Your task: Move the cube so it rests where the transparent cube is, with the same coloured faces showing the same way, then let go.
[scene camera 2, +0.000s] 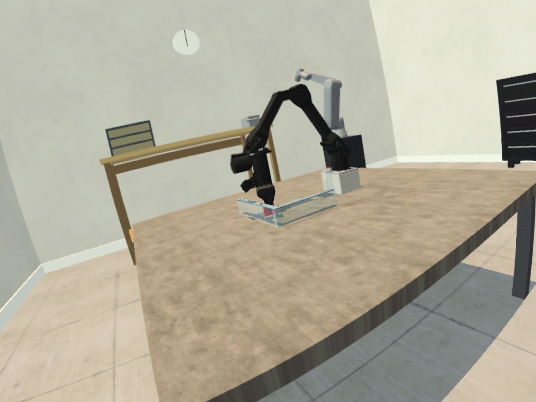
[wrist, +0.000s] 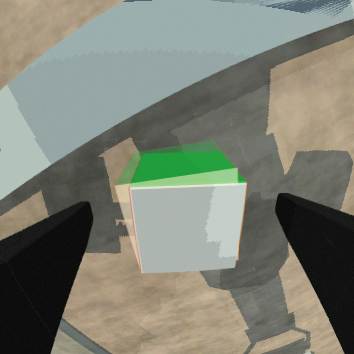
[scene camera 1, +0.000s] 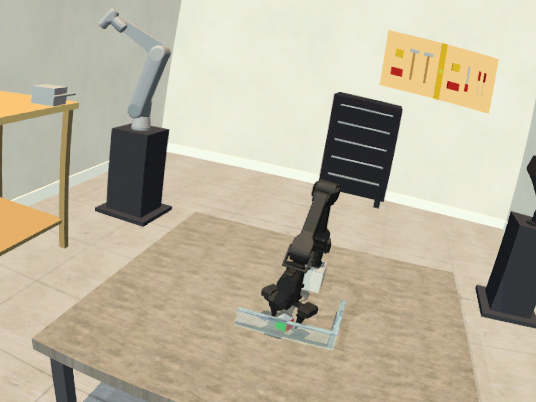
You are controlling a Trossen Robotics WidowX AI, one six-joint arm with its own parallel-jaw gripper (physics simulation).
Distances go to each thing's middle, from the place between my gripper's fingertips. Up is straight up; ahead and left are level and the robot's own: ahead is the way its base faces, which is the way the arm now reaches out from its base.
My gripper is now right at the transparent cube [wrist: 197,164]. From my hand the other things lie so: L-shaped glass frame [scene camera 1: 270,325] 5 cm behind, 1 cm to the left, 1 cm above.
